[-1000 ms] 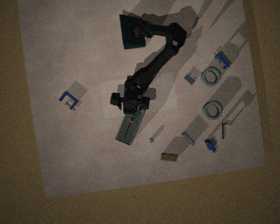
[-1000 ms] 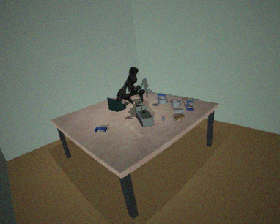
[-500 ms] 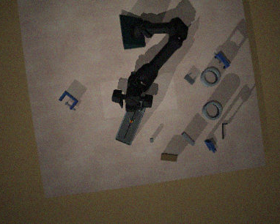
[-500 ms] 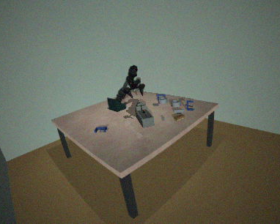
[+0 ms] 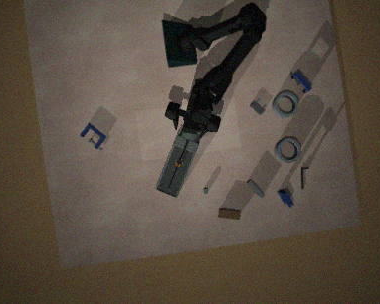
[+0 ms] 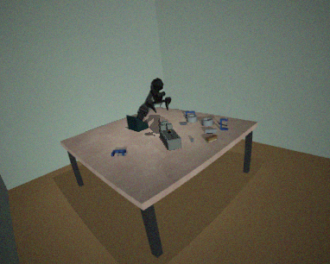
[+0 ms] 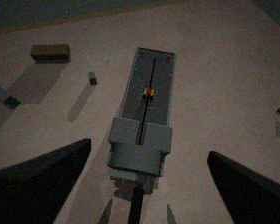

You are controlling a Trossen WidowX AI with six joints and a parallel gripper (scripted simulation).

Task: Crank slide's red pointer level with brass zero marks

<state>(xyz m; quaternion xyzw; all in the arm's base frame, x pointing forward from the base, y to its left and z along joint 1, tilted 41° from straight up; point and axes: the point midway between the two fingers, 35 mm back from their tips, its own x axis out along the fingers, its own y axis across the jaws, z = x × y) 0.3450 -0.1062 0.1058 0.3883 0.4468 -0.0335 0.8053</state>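
My gripper tip is 50 mm past the dark handle, 20 mm to the right of it and 140 mm above it. The rest, counted from my gripper tip: small grey cube (240 mm ahead, 50 mm to the left, 190 mm below); red pointer (120 mm ahead, 50 mm to the right, 120 mm below); grey bar (250 mm ahead, 250 mm to the left, 190 mm below).
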